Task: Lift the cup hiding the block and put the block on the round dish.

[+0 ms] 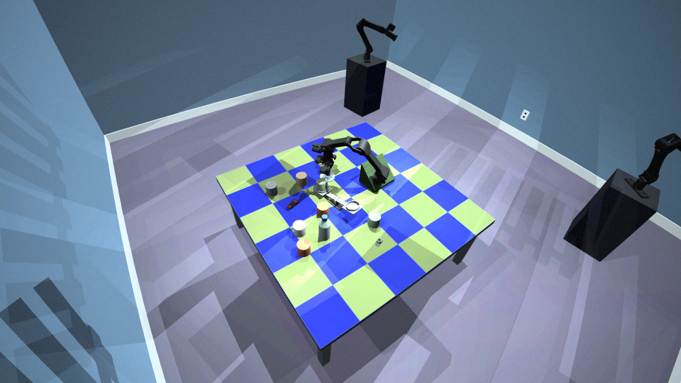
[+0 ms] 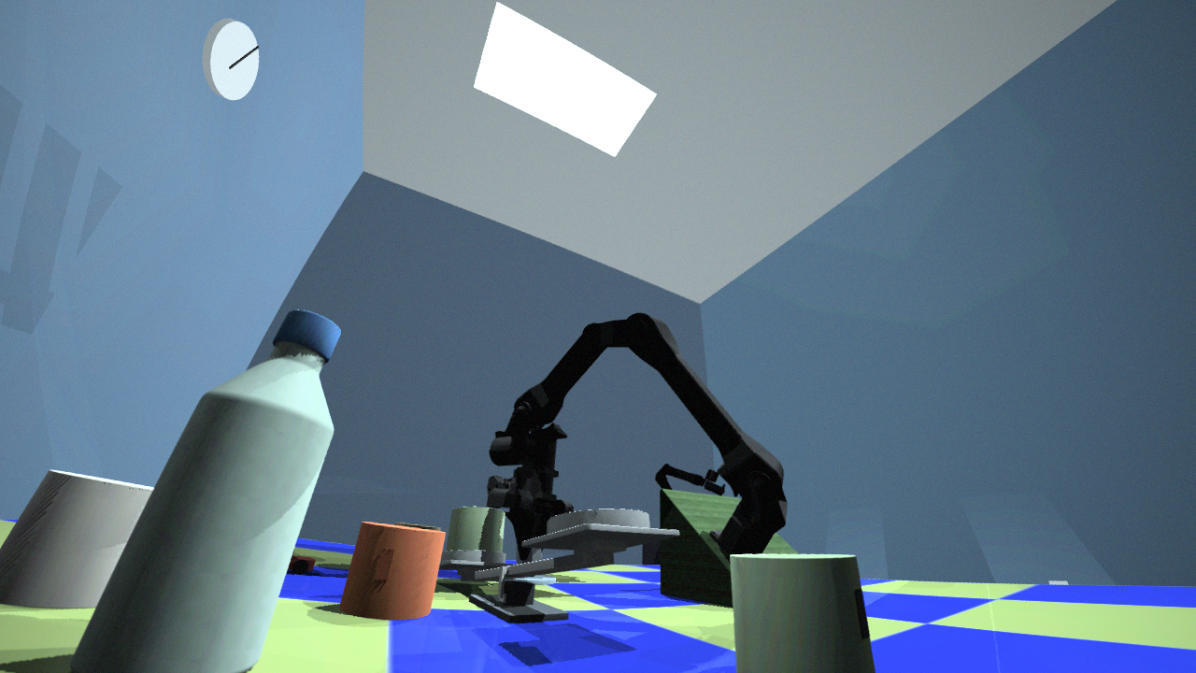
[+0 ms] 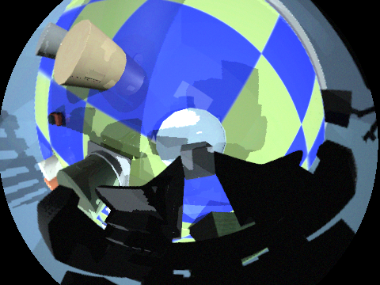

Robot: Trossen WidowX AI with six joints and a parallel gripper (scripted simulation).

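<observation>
Now: the white round dish 3 cm below my gripper tip. The rest, counted from my gripper tip: grey block (1 cm above); red toy car (33 cm ahead, 6 cm to the left, 2 cm below); tan cylinder (15 cm ahead, 6 cm to the right, 1 cm above).
</observation>
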